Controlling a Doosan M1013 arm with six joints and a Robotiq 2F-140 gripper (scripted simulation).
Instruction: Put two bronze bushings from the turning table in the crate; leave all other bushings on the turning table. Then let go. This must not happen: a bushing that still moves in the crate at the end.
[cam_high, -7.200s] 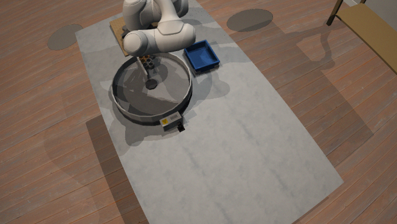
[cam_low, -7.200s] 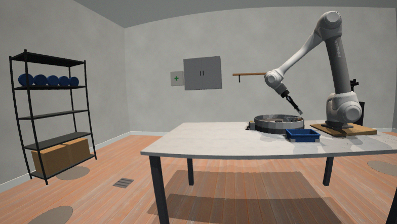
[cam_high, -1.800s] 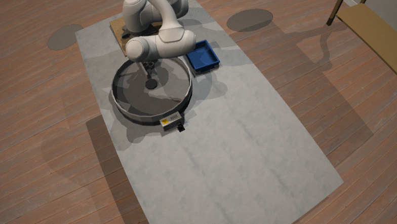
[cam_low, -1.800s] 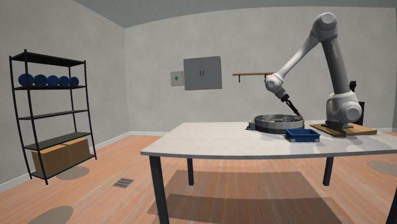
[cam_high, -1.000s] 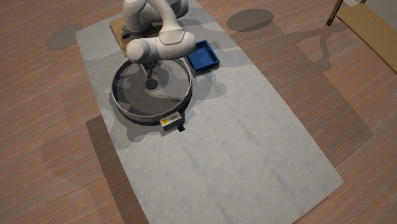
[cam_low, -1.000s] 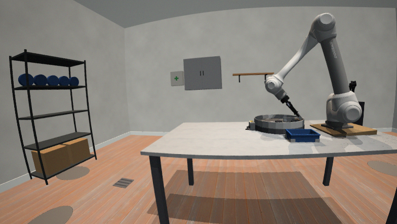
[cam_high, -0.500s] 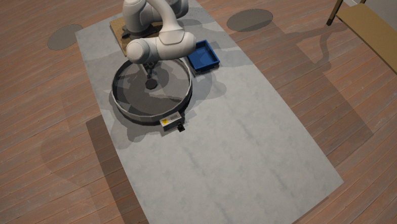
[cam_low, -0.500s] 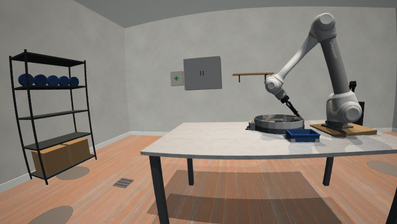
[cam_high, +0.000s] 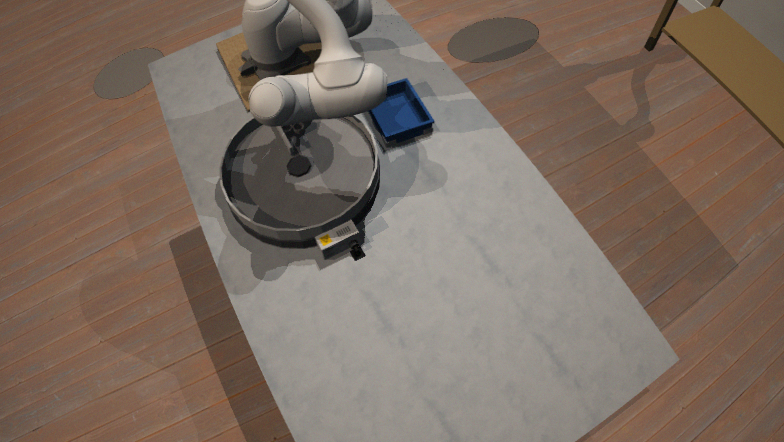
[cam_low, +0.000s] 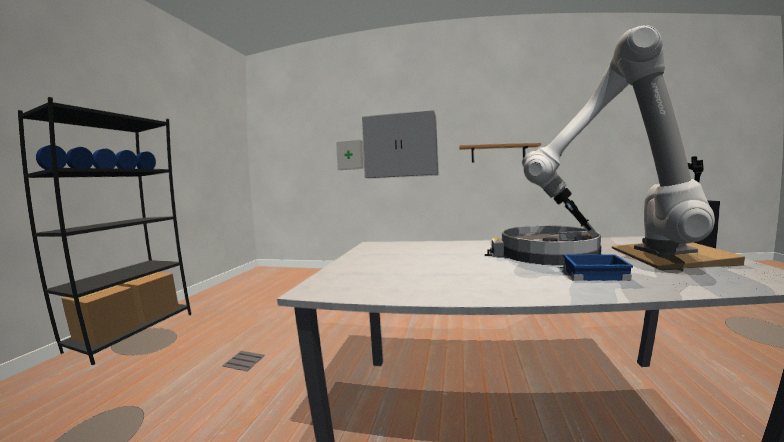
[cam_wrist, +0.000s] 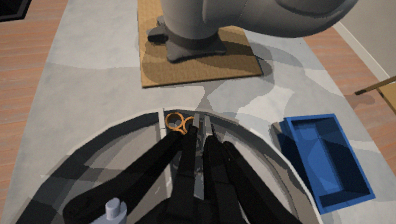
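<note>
The blue crate lies 12 cm ahead of my hand, 27 cm to the left of it and 8 cm below it. The rest, counted from my hand: round grey turning table (15 cm ahead, 7 cm to the right, 5 cm below).
</note>
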